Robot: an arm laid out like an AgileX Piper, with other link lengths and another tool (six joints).
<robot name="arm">
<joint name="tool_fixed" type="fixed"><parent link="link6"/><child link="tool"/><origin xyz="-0.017 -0.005 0.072" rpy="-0.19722 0 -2.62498"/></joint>
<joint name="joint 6" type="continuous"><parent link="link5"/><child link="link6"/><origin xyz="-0.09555 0 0" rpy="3.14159 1.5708 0"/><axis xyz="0 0 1"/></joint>
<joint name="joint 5" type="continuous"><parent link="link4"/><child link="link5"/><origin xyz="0 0 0" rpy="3.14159 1.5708 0"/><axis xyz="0 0 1"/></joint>
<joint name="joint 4" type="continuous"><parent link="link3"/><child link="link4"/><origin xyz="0.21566 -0.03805 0" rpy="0.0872 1.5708 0"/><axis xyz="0 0 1"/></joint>
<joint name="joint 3" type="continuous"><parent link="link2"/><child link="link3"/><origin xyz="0.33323 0.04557 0" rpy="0 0 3.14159"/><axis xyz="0 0 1"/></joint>
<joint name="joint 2" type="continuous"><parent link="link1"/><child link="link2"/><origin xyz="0 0 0" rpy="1.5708 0 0"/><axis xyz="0 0 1"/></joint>
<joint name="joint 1" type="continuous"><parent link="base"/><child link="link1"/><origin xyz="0 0 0.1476" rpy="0 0 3.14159"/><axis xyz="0 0 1"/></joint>
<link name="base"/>
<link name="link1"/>
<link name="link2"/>
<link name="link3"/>
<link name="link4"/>
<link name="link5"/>
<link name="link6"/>
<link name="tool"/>
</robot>
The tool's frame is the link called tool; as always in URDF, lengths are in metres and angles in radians. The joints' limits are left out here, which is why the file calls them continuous.
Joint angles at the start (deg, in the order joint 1, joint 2, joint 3, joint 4, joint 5, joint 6):
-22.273, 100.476, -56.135, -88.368, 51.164, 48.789
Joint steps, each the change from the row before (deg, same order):
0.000, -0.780, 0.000, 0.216, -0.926, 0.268
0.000, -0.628, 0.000, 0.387, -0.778, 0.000
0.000, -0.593, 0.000, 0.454, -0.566, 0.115
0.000, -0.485, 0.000, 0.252, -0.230, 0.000
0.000, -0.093, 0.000, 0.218, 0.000, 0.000
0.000, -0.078, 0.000, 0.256, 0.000, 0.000
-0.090, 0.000, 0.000, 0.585, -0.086, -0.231
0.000, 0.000, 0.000, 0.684, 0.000, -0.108
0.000, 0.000, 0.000, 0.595, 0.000, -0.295
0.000, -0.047, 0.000, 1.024, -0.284, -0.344
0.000, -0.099, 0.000, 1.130, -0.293, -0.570
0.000, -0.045, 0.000, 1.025, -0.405, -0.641
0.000, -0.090, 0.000, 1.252, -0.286, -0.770
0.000, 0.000, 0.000, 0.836, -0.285, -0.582
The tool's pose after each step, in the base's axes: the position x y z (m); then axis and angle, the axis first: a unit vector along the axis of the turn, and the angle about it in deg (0 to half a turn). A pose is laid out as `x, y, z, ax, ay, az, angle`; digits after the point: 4 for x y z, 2 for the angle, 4 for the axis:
0.2976, -0.2496, 0.2641, 0.8701, 0.4730, -0.1385, 107.62
0.2978, -0.2479, 0.2666, 0.8730, 0.4708, -0.1273, 107.56
0.2976, -0.2463, 0.2690, 0.8767, 0.4664, -0.1176, 107.49
0.2969, -0.2455, 0.2715, 0.8789, 0.4635, -0.1125, 107.32
0.2965, -0.2452, 0.2717, 0.8801, 0.4615, -0.1116, 107.38
0.2961, -0.2450, 0.2718, 0.8814, 0.4592, -0.1107, 107.47
0.2952, -0.2449, 0.2707, 0.8829, 0.4563, -0.1104, 107.88
0.2945, -0.2444, 0.2696, 0.8852, 0.4521, -0.1096, 108.30
0.2939, -0.2440, 0.2686, 0.8862, 0.4501, -0.1098, 108.71
0.2934, -0.2428, 0.2670, 0.8886, 0.4463, -0.1064, 109.40
0.2927, -0.2414, 0.2654, 0.8904, 0.4434, -0.1033, 110.16
0.2925, -0.2400, 0.2636, 0.8912, 0.4425, -0.0999, 110.93
0.2917, -0.2384, 0.2619, 0.8925, 0.4405, -0.0973, 111.79
0.2916, -0.2373, 0.2602, 0.8928, 0.4403, -0.0953, 112.44

